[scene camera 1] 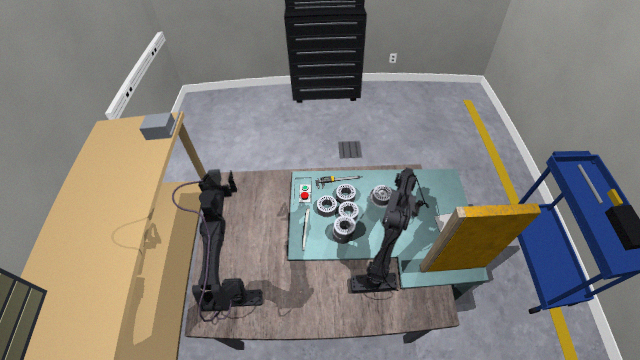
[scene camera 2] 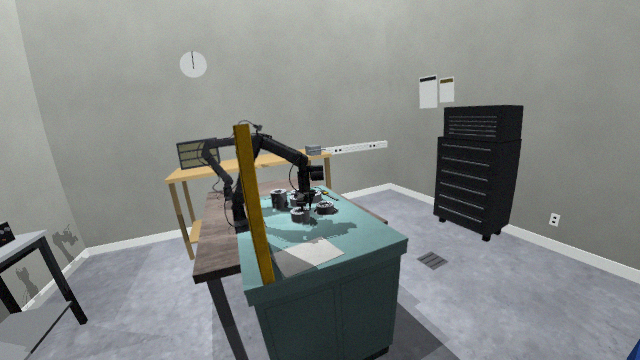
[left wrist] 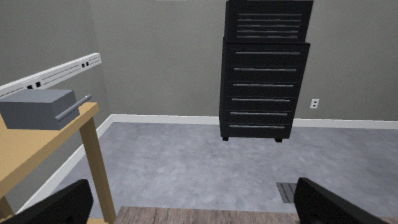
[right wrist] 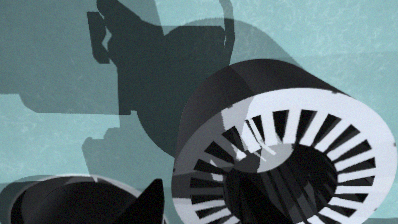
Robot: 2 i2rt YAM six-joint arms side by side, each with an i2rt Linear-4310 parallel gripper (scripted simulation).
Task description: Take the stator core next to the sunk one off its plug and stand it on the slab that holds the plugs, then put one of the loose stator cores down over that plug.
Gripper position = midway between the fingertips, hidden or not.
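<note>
Both of my grippers are in sight, my left gripper [left wrist: 193,188] and my right gripper [right wrist: 201,188]. I also see a plug [right wrist: 266,158] and a stator core [right wrist: 338,160], and there is a yellow panel [scene camera 1: 473,236]. A paper sheet [scene camera 2: 291,261] is here too; in the left wrist view the sheet is out of frame, and in the right wrist view it is out of frame as well.
</note>
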